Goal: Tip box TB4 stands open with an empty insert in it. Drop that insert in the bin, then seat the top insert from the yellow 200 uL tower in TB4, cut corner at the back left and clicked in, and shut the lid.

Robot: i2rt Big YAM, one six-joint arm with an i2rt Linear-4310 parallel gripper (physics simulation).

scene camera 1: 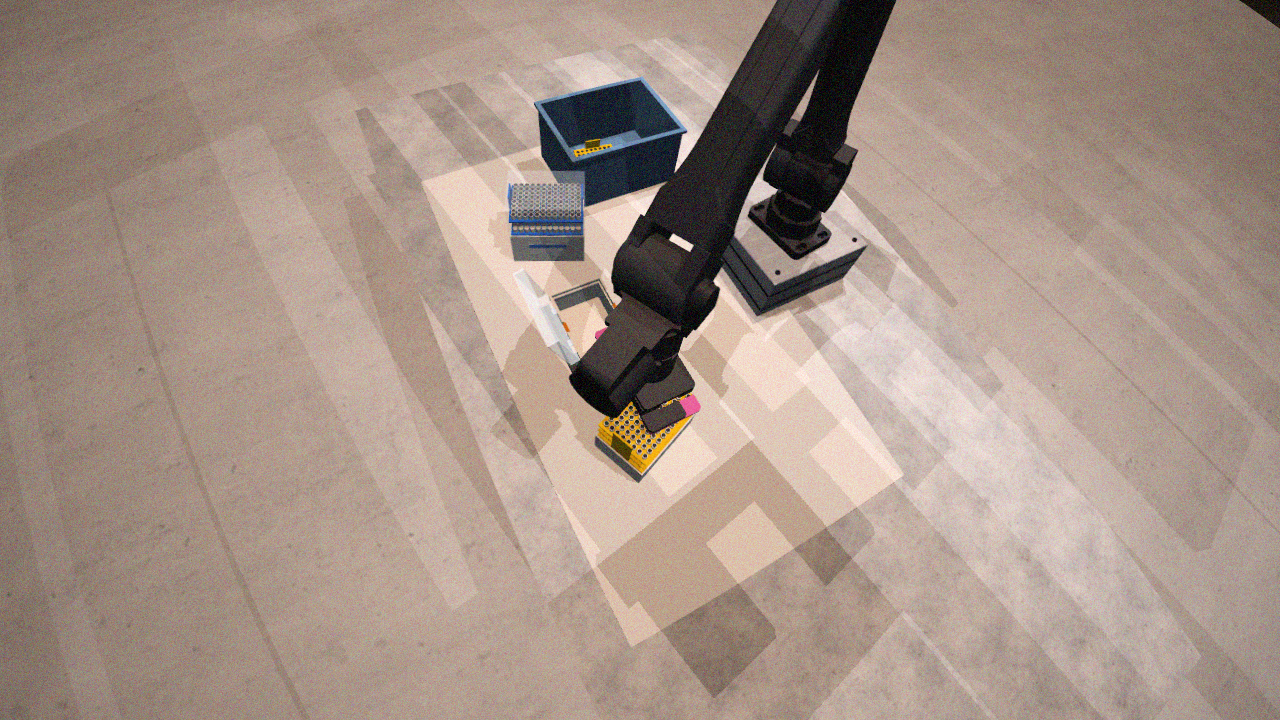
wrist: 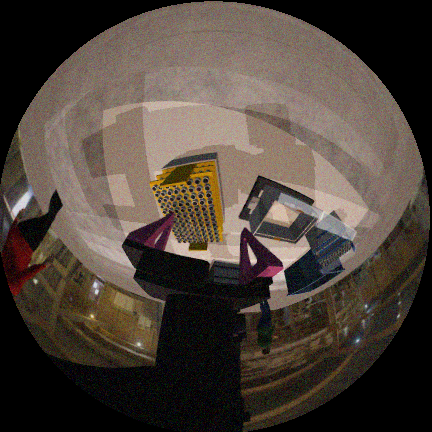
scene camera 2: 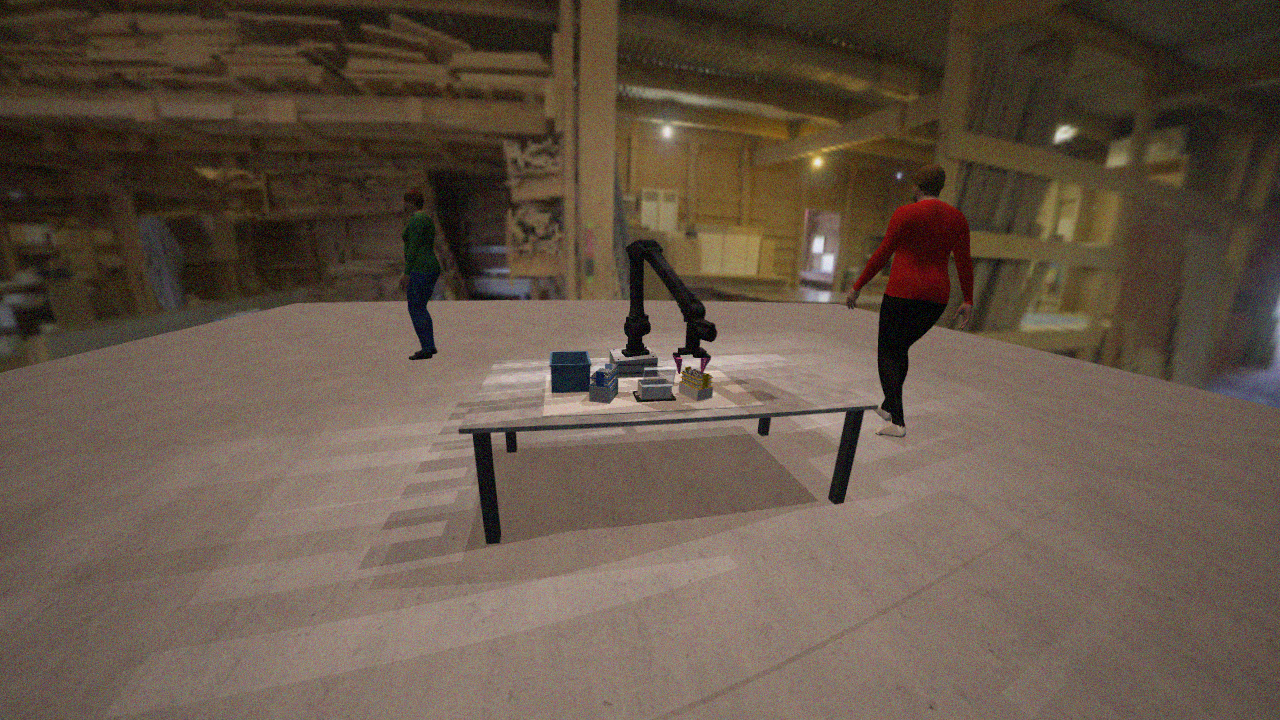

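The yellow tower (scene camera 1: 622, 445) (scene camera 2: 695, 383) (wrist: 192, 210) stands on the mat with a pipette insert on top, full of round holes. My gripper (scene camera 1: 646, 369) (scene camera 2: 691, 368) (wrist: 208, 222) is open and empty, just above the tower; the arm hides part of it in scene camera 1. Tip box TB4 (scene camera 1: 581, 293) (scene camera 2: 655, 392) stands beside the tower with its pale lid (scene camera 1: 546, 317) raised; it is open and no insert shows in it, though the arm hides part. A yellow insert (scene camera 1: 590, 150) lies in the blue bin (scene camera 1: 617, 179) (scene camera 2: 569, 376) (wrist: 305, 272).
A grey box with blue inserts (scene camera 1: 546, 246) (scene camera 2: 603, 389) (wrist: 332, 247) stands between TB4 and the bin. The arm's base block (scene camera 1: 787, 282) stands behind TB4. A person in red (scene camera 2: 926, 250) and one in green (scene camera 2: 420, 250) are beyond the table (scene camera 2: 671, 419).
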